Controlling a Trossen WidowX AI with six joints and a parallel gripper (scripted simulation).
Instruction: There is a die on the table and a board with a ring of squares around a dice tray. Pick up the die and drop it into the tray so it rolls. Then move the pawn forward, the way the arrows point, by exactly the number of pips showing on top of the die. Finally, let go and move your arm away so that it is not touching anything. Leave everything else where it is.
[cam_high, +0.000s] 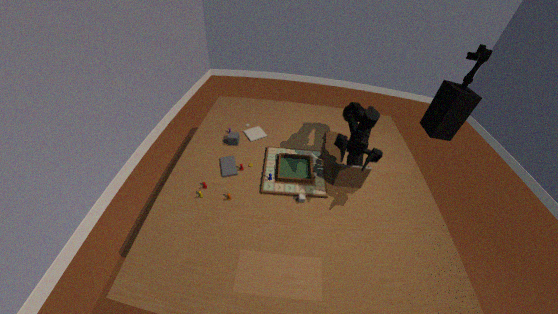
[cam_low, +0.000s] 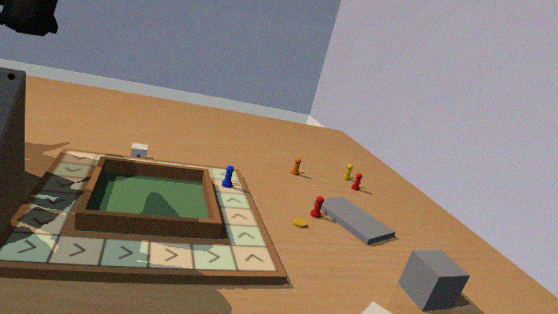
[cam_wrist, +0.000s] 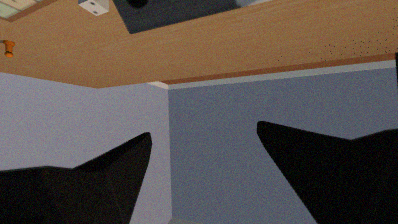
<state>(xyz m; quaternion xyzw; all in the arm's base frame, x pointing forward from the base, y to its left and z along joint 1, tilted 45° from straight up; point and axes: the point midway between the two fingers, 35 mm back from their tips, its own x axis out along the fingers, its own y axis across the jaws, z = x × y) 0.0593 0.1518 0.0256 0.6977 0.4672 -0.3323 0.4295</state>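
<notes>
The white die lies 180 mm below my gripper tip, 160 mm ahead of it and 40 mm to the left of it. From my gripper tip the other things lie so: orange pawn (460 mm ahead, 170 mm below, 80 mm to the left); blue pawn (300 mm ahead, 160 mm below, 40 mm to the right); green dice tray (200 mm ahead, 180 mm below, 120 mm to the right).
</notes>
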